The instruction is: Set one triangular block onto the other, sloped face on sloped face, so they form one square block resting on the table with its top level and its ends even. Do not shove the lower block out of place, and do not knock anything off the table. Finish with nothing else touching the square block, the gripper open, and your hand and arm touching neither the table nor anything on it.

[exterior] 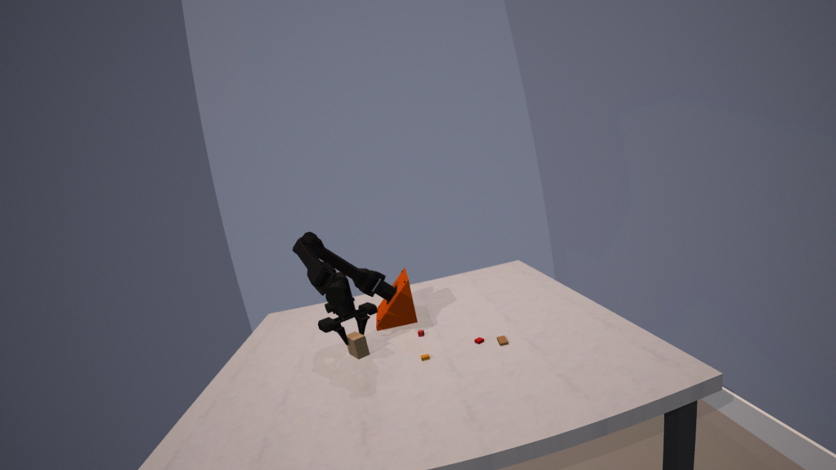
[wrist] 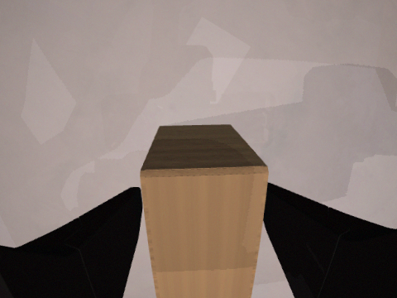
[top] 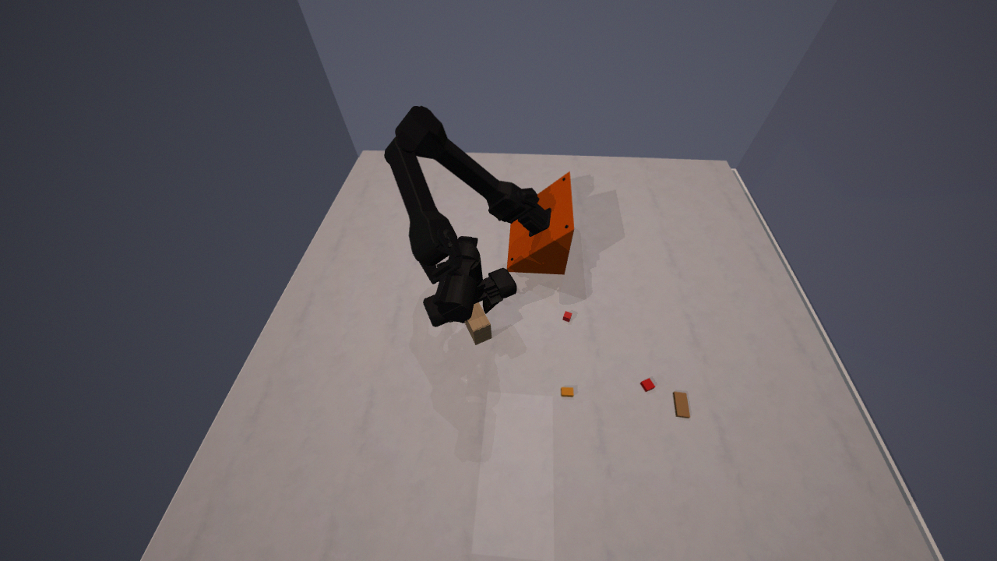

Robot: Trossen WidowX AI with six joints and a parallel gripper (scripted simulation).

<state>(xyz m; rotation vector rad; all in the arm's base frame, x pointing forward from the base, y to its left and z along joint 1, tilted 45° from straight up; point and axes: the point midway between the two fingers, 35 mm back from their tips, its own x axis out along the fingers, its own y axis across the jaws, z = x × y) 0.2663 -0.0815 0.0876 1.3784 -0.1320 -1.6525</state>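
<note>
My gripper tip is now 1 cm below the triangular block. The rest, counted from my gripper tip: small orange piece (22 cm to the left, 12 cm ahead, 4 cm below); then flat tan piece (45 cm to the left, 11 cm ahead, 4 cm below).
</note>
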